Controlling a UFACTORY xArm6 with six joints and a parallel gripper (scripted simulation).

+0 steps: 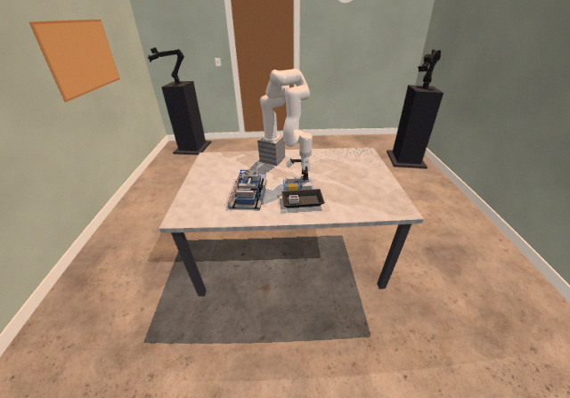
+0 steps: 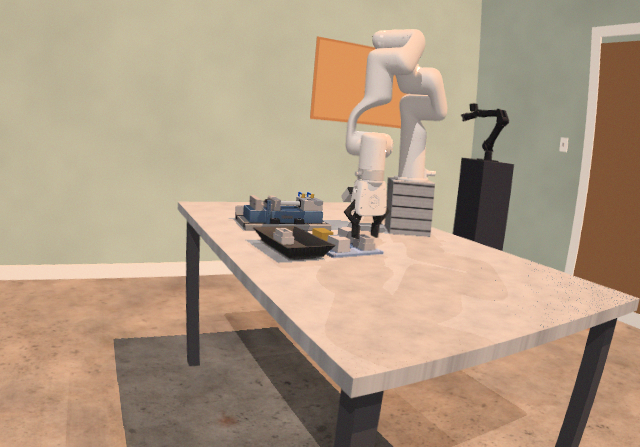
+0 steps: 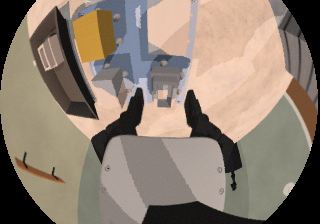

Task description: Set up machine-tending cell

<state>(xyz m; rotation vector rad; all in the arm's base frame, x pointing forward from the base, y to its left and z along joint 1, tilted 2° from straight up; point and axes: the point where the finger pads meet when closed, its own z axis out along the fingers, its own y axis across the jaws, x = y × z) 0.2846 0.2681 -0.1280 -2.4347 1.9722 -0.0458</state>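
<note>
Now: the brass blank 110 mm ahead of my hand, 70 mm to the right of it and 30 mm below it. Also, from my hand: blue vise 170 mm ahead, 340 mm to the right, 20 mm below.
</note>
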